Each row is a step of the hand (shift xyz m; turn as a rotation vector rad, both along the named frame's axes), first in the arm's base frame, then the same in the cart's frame.
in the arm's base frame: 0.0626 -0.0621 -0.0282 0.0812 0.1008 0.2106
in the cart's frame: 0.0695 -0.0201 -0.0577 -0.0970 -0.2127 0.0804
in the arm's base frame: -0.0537 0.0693 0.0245 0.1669 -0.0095 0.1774
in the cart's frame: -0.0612 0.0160 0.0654 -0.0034 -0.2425 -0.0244
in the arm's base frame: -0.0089 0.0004 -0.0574 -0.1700 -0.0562 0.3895
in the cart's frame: 0.0335 0.0470 0.0061 -0.3874 -0.1547 -0.0987
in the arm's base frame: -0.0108 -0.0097 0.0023 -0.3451 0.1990 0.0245
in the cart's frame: -0.0085 0.0065 -0.0101 -0.2802 0.2124 0.1889
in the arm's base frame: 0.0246 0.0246 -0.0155 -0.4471 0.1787 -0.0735
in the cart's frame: 0.0263 -0.0077 0.0265 -0.2831 0.3547 0.1768
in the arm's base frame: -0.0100 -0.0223 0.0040 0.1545 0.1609 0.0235
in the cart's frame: -0.0080 0.0055 -0.0228 0.0803 -0.1345 0.1606
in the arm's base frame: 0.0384 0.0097 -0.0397 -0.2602 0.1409 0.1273
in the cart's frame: 0.0542 0.0008 0.0144 -0.2861 0.0832 0.1223
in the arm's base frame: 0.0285 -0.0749 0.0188 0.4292 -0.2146 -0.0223
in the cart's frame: 0.0136 -0.0289 -0.0759 0.3400 -0.2719 -0.2031
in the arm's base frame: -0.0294 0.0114 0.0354 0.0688 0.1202 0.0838
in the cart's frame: -0.0466 -0.0053 0.0072 -0.0193 -0.1150 0.1123
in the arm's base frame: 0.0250 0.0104 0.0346 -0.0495 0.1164 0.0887
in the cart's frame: -0.0071 -0.0427 0.0073 -0.1069 -0.0354 0.1058
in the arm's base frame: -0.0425 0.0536 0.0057 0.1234 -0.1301 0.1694
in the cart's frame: -0.0388 0.0225 0.0519 -0.0187 -0.1992 -0.1443
